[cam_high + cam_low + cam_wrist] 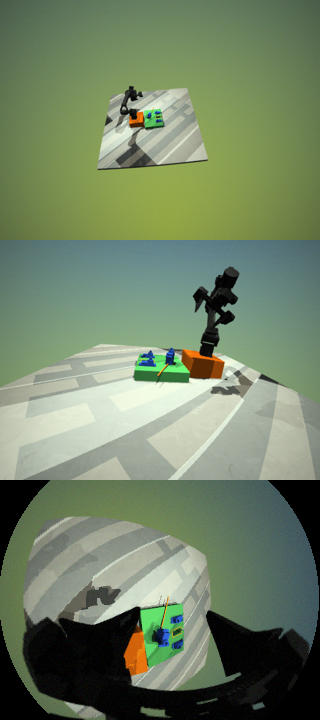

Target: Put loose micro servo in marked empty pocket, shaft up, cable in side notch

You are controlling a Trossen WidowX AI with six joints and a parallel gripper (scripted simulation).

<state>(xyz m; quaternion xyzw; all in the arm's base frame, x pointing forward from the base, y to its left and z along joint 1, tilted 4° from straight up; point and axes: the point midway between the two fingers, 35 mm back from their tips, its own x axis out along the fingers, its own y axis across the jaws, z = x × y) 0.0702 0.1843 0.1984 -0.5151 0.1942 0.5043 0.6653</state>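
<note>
My gripper tip is 250 mm above the green deck, 150 mm to the left of it and 130 mm short of it.
</note>
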